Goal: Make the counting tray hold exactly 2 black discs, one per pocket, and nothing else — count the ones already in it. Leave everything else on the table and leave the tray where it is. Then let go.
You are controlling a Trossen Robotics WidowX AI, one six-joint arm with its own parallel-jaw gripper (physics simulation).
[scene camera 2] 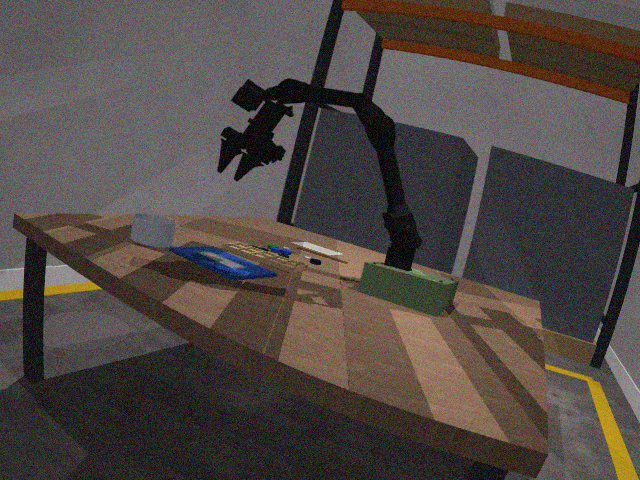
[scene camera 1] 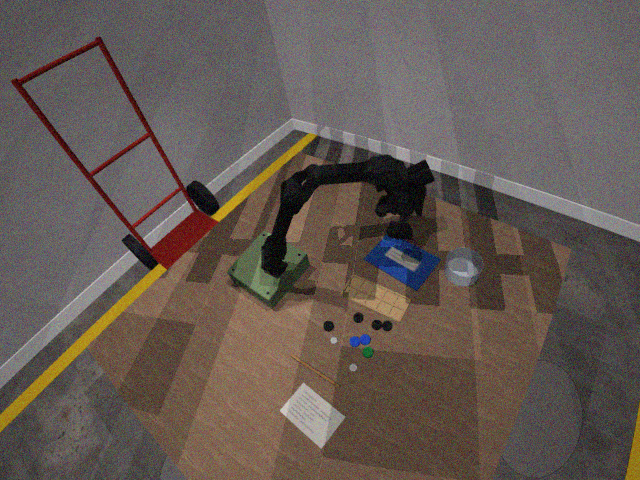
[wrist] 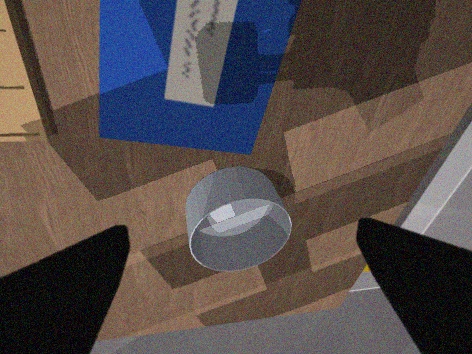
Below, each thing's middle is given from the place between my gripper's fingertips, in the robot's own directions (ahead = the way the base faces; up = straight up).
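There's a wooden counting tray (scene camera 1: 376,298) that's 180 mm to the right of my hand, 50 mm behind it and 190 mm below it. The grey bowl (scene camera 2: 152,230), again going from my hand, is 170 mm ahead, 50 mm to the left and 170 mm below.
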